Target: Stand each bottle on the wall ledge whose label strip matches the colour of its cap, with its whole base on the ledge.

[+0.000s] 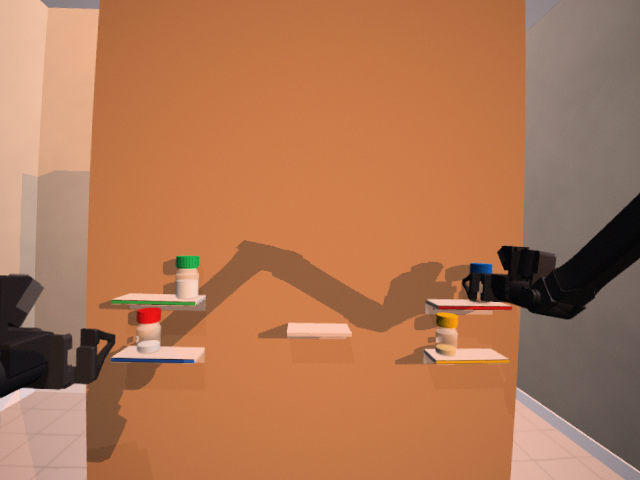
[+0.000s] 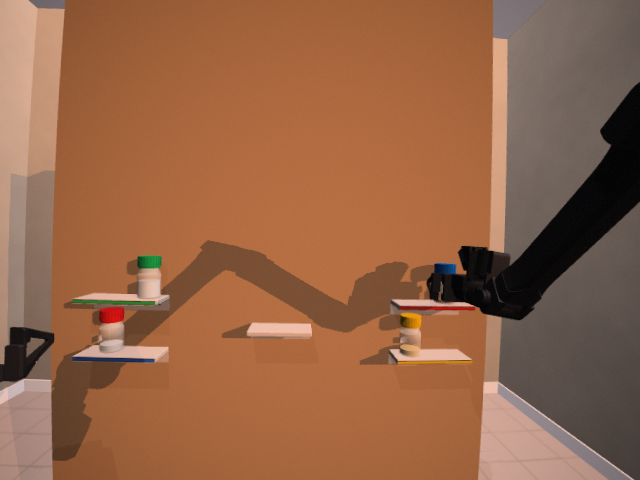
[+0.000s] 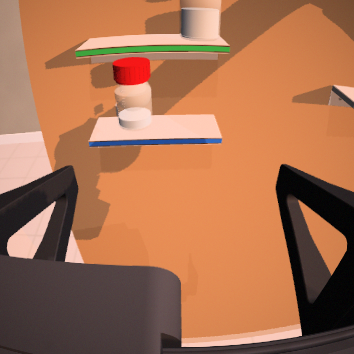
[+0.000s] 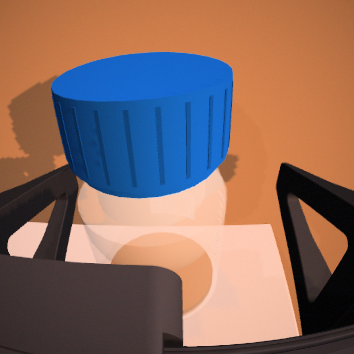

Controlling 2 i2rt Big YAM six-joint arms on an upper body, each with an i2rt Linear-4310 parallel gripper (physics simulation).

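Frame: origin at the left arm's base, x ahead, y left, z up, level; millimetres.
Where they show: left gripper, fingertip midpoint: (image 1: 83,338) (image 2: 23,336) (image 3: 176,175); right gripper, fingertip midpoint: (image 1: 478,282) (image 2: 444,282) (image 4: 176,174).
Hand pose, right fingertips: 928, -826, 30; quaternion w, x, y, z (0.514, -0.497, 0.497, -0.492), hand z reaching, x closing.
Observation:
Things, the pixels of their centre, and the offset from my right fingertips, as dx, dy, dz. "spot": a spot on its surface instead.
- green-capped bottle at the middle of its body: (image 3: 199,2) (image 1: 187,277) (image 2: 149,276) -20, +778, +1
- green-strip ledge at a spot on its surface: (image 3: 125,42) (image 1: 142,298) (image 2: 103,298) spot: -43, +878, -51
- red-capped bottle at the middle of its body: (image 3: 132,93) (image 1: 148,330) (image 2: 111,329) -13, +876, -139
- blue-strip ledge at the middle of its body: (image 3: 154,128) (image 1: 160,354) (image 2: 122,353) -20, +843, -197
- yellow-capped bottle at the middle of its body: (image 2: 410,334) (image 1: 446,334) -17, +97, -139
- yellow-strip ledge at the middle of its body: (image 2: 429,356) (image 1: 465,356) -20, +43, -197
- blue-capped bottle at the middle of its body: (image 4: 152,203) (image 2: 444,283) (image 1: 480,283) -21, +9, +1
- red-strip ledge at the middle of its body: (image 4: 100,281) (image 2: 431,304) (image 1: 467,304) -20, +43, -57
- small plain white ledge at the middle of its body: (image 1: 318,329) (image 2: 280,329) -20, +443, -127
The green-capped bottle (image 1: 187,279) (image 2: 149,279) (image 3: 200,22) stands on the green-strip ledge (image 1: 139,298) (image 2: 103,298) (image 3: 125,42). The red-capped bottle (image 1: 148,330) (image 2: 111,330) (image 3: 132,97) stands on the blue-strip ledge (image 1: 180,353) (image 2: 144,353) (image 3: 185,127). The yellow-capped bottle (image 1: 446,335) (image 2: 410,335) stands on the yellow-strip ledge (image 1: 480,355) (image 2: 444,355). The blue-capped bottle (image 1: 480,268) (image 2: 445,268) (image 4: 145,125) stands on the red-strip ledge (image 1: 444,304) (image 2: 408,304) (image 4: 250,280), its body partly hidden by my open right gripper (image 1: 473,286) (image 2: 436,286) (image 4: 176,174). My left gripper (image 1: 109,338) (image 3: 176,175) is open and empty, before the blue-strip ledge.
A small plain white ledge (image 1: 318,329) (image 2: 279,329) juts from the orange wall (image 1: 310,155) (image 2: 279,155) between the two ledge pairs. Each pair has one ledge above the other. Arm shadows fall across the wall.

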